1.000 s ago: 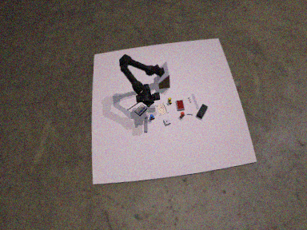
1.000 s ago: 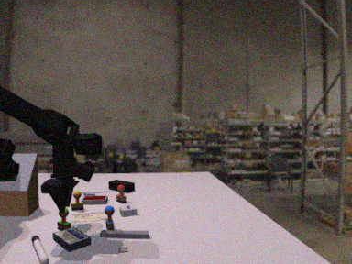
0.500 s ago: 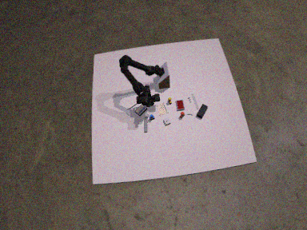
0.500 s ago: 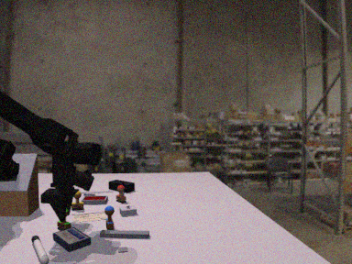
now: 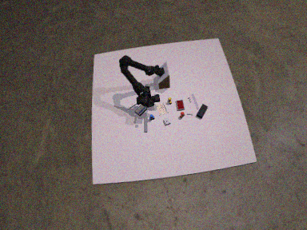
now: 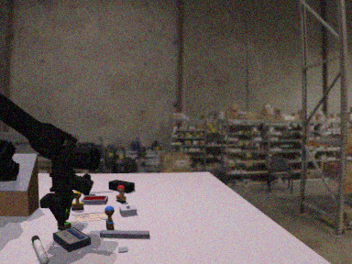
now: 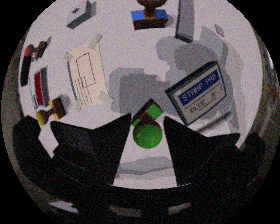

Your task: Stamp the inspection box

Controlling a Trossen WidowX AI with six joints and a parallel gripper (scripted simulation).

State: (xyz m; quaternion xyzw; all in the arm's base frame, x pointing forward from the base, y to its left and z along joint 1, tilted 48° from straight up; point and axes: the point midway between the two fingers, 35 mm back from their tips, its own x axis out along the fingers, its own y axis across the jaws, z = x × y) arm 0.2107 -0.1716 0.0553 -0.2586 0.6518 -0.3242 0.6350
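Right now my gripper tip is right at the green-knobbed stamp. Round my gripper tip: labelled box: 80 mm to the right, 30 mm ahead, 10 mm below; then cream card: 100 mm to the left, 60 mm ahead, 20 mm below; then white cylinder: 110 mm to the right, 40 mm behind, 10 mm below.
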